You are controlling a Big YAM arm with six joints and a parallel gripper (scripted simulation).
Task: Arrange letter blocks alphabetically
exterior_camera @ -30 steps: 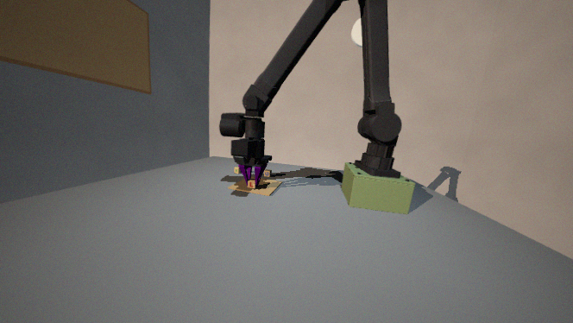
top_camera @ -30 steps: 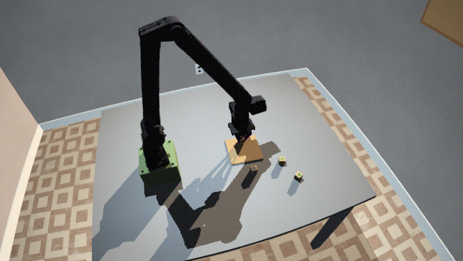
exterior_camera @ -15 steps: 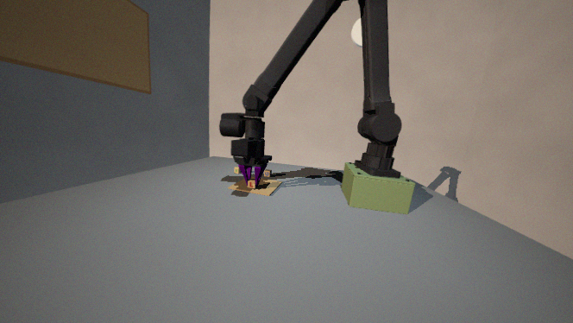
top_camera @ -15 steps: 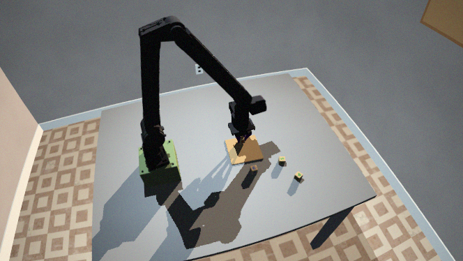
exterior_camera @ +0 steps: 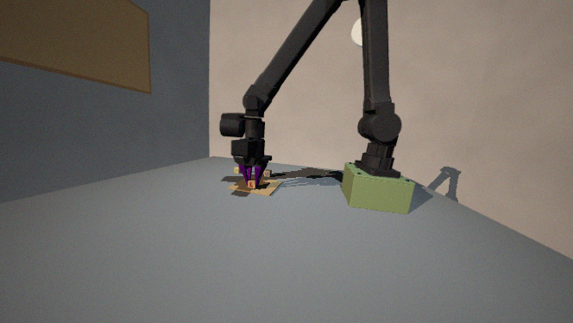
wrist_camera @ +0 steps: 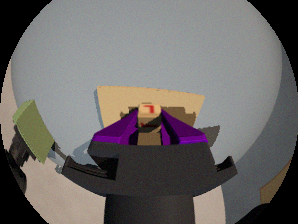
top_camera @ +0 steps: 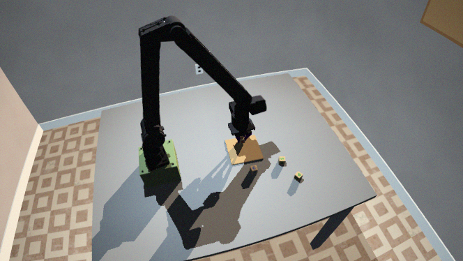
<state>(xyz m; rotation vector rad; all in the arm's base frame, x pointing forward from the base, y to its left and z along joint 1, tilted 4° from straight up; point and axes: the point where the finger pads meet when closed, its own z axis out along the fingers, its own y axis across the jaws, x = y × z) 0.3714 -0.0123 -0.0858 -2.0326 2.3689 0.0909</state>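
The tan mat is 40 mm to the right of my hand, 20 mm below it and 10 mm behind it. The rest, counted from my hand: block (280 mm to the right, 110 mm ahead, 10 mm below).
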